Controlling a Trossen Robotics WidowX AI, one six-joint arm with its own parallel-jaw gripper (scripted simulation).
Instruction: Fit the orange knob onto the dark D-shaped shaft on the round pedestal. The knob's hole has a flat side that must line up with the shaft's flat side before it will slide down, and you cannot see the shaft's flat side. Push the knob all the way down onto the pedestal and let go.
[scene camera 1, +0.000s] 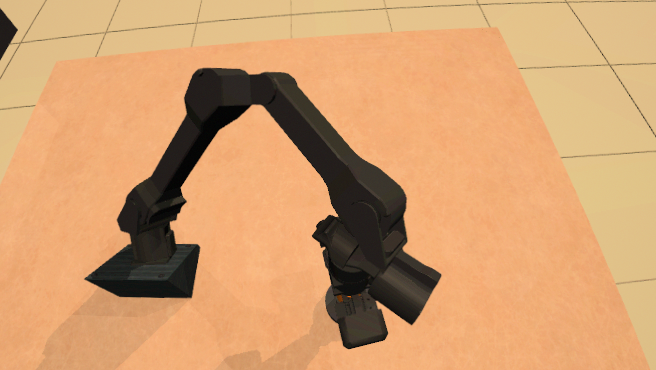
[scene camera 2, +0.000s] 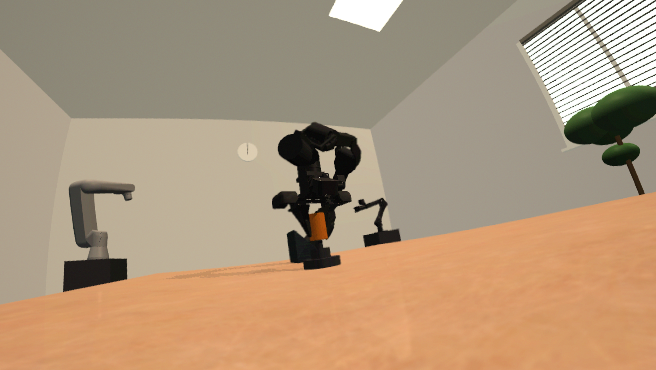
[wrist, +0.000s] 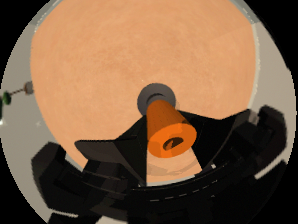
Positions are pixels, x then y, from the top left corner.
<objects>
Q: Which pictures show the gripper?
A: Scene camera 1, scene camera 2 and the wrist view: all of them.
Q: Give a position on a dark round pedestal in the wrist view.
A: At 155, 91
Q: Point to the gripper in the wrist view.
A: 160, 115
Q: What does the gripper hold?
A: An orange knob.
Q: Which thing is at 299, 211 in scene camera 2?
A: The gripper.
</objects>
